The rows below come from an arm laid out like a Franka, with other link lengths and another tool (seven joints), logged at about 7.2 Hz.
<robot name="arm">
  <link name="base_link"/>
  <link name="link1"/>
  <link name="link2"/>
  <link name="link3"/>
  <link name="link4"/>
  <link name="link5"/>
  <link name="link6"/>
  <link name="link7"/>
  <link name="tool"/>
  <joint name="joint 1" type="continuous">
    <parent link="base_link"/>
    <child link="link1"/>
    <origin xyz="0 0 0.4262"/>
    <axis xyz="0 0 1"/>
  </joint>
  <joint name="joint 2" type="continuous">
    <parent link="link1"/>
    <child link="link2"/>
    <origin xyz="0 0 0" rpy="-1.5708 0 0"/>
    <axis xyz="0 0 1"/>
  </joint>
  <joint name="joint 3" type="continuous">
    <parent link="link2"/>
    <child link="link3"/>
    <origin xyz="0 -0.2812 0" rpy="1.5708 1.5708 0"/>
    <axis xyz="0 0 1"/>
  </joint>
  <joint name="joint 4" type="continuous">
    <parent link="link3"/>
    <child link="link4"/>
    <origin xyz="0 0.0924 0" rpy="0 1.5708 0"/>
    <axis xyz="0 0 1"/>
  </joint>
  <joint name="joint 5" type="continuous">
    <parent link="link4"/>
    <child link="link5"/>
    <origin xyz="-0.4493 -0.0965 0" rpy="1.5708 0 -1.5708"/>
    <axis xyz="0 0 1"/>
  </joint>
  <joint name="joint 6" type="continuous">
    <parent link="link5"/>
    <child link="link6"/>
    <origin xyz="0 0 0" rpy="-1.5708 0 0"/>
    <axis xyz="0 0 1"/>
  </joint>
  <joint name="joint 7" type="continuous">
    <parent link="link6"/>
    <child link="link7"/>
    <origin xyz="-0.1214 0 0" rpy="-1.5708 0 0"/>
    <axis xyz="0 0 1"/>
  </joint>
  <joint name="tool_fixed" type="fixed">
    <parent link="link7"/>
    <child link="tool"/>
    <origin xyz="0.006 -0.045 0.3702" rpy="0 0.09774 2.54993"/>
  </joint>
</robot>
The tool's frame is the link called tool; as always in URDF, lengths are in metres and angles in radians. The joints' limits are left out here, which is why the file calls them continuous.
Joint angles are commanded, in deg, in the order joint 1, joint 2, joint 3, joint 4, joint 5, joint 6, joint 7. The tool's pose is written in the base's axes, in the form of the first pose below.
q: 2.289 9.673 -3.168 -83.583 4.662 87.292 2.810
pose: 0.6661 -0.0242 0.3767 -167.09 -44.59 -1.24
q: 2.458 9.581 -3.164 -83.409 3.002 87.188 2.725
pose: 0.6665 -0.0331 0.3799 -168.52 -45.52 -0.79
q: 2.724 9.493 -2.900 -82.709 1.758 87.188 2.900
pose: 0.6704 -0.0350 0.3880 -169.67 -46.53 -1.42
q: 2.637 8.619 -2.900 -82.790 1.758 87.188 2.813
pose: 0.6705 -0.0360 0.3975 -169.80 -46.61 -2.62
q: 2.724 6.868 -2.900 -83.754 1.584 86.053 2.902
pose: 0.6589 -0.0361 0.4071 -169.80 -46.62 -2.06
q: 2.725 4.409 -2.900 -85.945 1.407 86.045 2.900
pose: 0.6485 -0.0373 0.4148 -169.91 -46.66 -2.42
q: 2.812 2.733 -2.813 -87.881 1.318 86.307 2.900
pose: 0.6410 -0.0360 0.4159 -169.84 -46.90 -2.41
